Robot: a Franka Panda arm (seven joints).
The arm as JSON. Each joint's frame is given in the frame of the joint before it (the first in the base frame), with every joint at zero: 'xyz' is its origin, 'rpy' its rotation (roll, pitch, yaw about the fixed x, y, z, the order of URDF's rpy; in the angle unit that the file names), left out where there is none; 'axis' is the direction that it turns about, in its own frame. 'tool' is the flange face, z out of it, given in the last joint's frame.
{
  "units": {
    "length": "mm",
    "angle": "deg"
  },
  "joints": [
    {
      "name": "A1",
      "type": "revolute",
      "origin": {
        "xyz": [
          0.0,
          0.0,
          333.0
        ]
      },
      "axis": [
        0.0,
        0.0,
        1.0
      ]
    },
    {
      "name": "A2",
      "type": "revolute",
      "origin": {
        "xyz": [
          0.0,
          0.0,
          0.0
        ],
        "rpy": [
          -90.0,
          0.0,
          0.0
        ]
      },
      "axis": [
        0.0,
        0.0,
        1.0
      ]
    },
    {
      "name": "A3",
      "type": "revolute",
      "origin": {
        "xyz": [
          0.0,
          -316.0,
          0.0
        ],
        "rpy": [
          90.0,
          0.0,
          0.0
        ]
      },
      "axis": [
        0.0,
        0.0,
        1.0
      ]
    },
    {
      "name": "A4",
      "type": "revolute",
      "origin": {
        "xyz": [
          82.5,
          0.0,
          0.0
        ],
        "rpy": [
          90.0,
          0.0,
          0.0
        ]
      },
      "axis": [
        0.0,
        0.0,
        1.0
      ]
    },
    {
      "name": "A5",
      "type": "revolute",
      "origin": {
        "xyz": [
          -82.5,
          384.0,
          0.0
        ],
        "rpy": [
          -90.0,
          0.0,
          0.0
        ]
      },
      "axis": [
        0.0,
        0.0,
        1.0
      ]
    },
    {
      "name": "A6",
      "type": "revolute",
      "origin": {
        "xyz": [
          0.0,
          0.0,
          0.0
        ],
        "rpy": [
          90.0,
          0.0,
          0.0
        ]
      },
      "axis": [
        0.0,
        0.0,
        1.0
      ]
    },
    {
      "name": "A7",
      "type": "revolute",
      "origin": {
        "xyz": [
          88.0,
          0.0,
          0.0
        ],
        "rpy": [
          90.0,
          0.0,
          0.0
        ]
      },
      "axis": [
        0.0,
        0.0,
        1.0
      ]
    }
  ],
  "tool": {
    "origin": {
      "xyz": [
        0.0,
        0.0,
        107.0
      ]
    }
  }
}
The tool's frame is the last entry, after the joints.
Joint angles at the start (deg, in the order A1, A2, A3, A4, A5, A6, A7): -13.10, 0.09, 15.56, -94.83, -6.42, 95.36, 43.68
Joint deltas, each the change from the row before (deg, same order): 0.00, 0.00, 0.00, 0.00, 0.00, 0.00, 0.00; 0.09, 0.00, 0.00, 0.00, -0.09, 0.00, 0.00; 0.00, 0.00, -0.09, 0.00, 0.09, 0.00, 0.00; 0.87, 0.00, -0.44, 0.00, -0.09, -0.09, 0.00; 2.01, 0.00, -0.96, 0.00, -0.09, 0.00, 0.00; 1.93, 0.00, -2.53, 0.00, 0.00, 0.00, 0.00; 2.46, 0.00, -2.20, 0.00, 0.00, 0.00, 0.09; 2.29, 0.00, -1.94, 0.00, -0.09, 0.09, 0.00; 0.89, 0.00, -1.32, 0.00, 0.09, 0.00, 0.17; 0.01, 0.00, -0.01, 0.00, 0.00, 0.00, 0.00; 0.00, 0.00, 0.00, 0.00, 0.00, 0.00, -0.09; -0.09, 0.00, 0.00, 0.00, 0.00, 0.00, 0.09; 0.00, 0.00, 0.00, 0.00, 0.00, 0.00, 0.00
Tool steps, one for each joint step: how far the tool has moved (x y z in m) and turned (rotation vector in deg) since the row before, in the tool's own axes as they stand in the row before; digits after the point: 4 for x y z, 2 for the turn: 0.0000, 0.0000, 0.0000, 0.00, 0.00, 0.00; -0.0005, -0.0005, -0.0001, -0.06, 0.07, -0.10; 0.0005, 0.0005, 0.0001, 0.06, -0.07, 0.10; -0.0028, -0.0029, -0.0003, -0.09, 0.03, -0.44; -0.0068, -0.0074, -0.0012, 0.02, 0.14, -1.05; 0.0039, 0.0044, 0.0007, -0.05, -0.05, 0.60; -0.0017, -0.0019, -0.0003, 0.02, 0.02, -0.17; -0.0021, -0.0025, -0.0005, 0.02, 0.16, -0.36; 0.0027, 0.0030, 0.0005, 0.03, -0.09, 0.61; 0.0000, 0.0000, 0.0000, 0.00, 0.00, 0.00; 0.0000, 0.0000, 0.0000, 0.00, 0.00, -0.09; 0.0006, 0.0007, 0.0001, -0.01, -0.01, 0.18; 0.0000, 0.0000, 0.0000, 0.00, 0.00, 0.00
